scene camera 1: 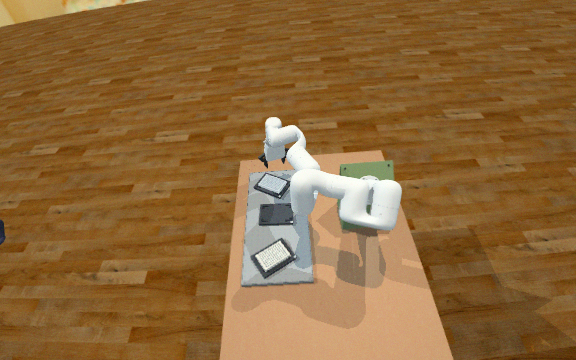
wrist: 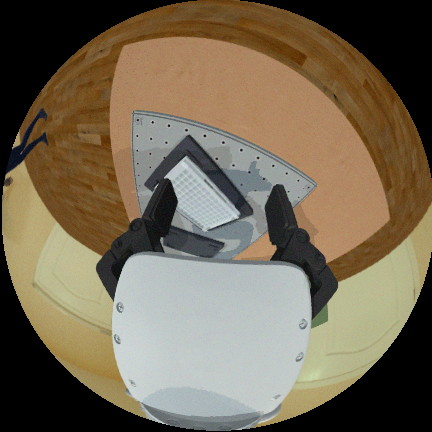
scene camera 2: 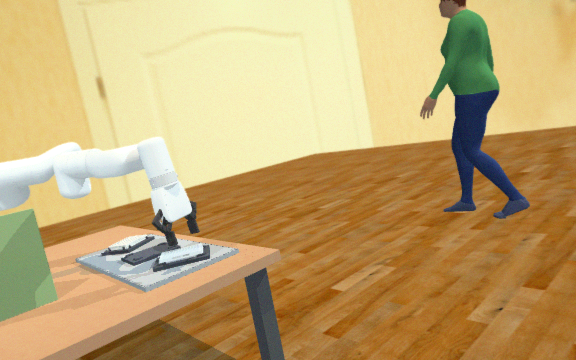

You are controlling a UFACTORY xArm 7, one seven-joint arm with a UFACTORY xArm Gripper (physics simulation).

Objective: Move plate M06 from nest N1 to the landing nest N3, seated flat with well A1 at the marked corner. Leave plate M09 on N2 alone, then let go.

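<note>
A pale blue-white well plate (scene camera 1: 272,184) (scene camera 2: 183,253) (wrist: 202,196) sits on a dark nest at the end of the grey board nearest the gripper. A cream well plate (scene camera 1: 273,256) (scene camera 2: 127,243) sits on an angled nest at the other end. The middle nest (scene camera 1: 276,214) (scene camera 2: 146,254) (wrist: 194,243) is dark and bears no plate. Plate and nest labels and the marked A1 corners cannot be read. My gripper (scene camera 1: 274,164) (scene camera 2: 183,238) (wrist: 220,191) is open and empty, above and beside the pale plate, which shows between and behind the fingers in the wrist view.
The grey perforated board (scene camera 1: 251,277) (scene camera 2: 146,286) (wrist: 153,135) lies on the orange-brown table (scene camera 1: 385,320) (scene camera 2: 90,332) (wrist: 210,75). A green block (scene camera 1: 367,168) (scene camera 2: 20,265) stands by the arm's base. A person (scene camera 2: 470,55) in green and blue stands on the floor beyond the table.
</note>
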